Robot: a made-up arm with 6 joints.
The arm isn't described. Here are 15 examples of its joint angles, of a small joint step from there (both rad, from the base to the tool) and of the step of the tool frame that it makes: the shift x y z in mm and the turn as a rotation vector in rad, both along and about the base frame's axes.
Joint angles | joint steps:
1: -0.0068 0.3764 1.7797 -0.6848 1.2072 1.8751 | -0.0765 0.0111 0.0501 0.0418 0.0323 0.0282
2: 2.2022 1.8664 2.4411 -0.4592 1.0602 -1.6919 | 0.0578 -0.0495 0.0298 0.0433 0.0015 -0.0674
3: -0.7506 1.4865 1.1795 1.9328 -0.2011 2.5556 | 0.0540 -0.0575 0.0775 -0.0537 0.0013 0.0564
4: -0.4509 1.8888 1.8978 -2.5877 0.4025 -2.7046 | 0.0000 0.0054 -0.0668 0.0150 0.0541 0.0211
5: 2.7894 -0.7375 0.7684 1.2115 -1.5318 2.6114 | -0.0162 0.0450 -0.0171 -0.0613 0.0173 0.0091
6: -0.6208 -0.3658 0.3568 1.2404 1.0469 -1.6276 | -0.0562 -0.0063 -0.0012 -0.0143 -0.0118 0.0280
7: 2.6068 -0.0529 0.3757 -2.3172 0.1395 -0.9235 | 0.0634 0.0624 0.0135 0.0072 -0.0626 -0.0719
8: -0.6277 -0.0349 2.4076 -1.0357 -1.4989 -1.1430 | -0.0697 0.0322 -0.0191 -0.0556 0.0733 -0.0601
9: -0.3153 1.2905 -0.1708 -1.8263 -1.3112 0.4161 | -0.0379 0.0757 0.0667 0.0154 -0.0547 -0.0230
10: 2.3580 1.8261 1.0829 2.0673 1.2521 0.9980 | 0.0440 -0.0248 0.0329 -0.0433 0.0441 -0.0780
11: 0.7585 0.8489 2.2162 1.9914 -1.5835 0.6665 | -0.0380 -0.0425 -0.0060 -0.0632 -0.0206 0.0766
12: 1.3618 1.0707 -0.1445 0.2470 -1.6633 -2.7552 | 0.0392 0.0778 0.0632 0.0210 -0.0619 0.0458
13: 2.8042 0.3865 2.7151 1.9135 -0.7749 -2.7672 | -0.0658 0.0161 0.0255 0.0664 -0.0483 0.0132
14: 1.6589 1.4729 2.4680 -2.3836 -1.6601 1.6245 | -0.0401 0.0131 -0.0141 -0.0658 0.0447 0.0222
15: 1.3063 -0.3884 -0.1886 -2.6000 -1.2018 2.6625 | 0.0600 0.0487 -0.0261 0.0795 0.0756 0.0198
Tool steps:
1: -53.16 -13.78 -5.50 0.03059 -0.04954 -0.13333
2: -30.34 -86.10 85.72 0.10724 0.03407 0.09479
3: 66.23 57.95 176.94 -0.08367 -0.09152 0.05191
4: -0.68 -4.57 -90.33 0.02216 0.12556 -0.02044
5: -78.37 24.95 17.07 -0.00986 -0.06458 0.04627
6: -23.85 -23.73 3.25 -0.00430 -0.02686 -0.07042
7: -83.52 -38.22 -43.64 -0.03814 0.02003 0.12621
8: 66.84 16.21 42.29 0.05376 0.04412 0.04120
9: -8.74 -27.29 -30.51 0.05965 -0.00242 -0.02171
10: -68.59 -25.05 67.63 -0.05843 0.01587 0.00456
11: -23.08 -47.14 8.68 0.02584 0.05955 0.01696
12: -28.64 15.79 -29.91 -0.08049 0.03709 0.06323
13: -8.76 -45.78 -20.01 -0.07470 0.04866 -0.08698
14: 37.96 26.87 -6.87 -0.05100 0.07253 -0.00984
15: -44.17 69.01 -71.86 -0.14231 -0.04517 -0.01025
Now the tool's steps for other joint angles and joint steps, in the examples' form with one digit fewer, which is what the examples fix.
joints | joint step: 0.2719 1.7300 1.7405 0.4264 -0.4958 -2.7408 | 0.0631 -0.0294 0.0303 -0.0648 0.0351 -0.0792
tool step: -27.3 105.1 75.1 0.1613 -0.0606 0.0482
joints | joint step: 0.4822 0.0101 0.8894 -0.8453 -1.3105 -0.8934 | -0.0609 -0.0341 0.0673 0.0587 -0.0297 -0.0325
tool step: -66.0 -85.1 55.0 -0.0020 -0.0655 -0.1016
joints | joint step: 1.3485 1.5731 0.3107 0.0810 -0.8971 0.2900 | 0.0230 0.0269 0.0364 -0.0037 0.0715 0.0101
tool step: -17.3 22.0 -14.7 0.0809 -0.0053 0.0298
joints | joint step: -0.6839 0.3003 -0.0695 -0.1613 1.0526 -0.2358 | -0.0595 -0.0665 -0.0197 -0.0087 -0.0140 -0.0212
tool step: -71.0 -40.4 57.0 -0.0046 -0.0437 -0.0469
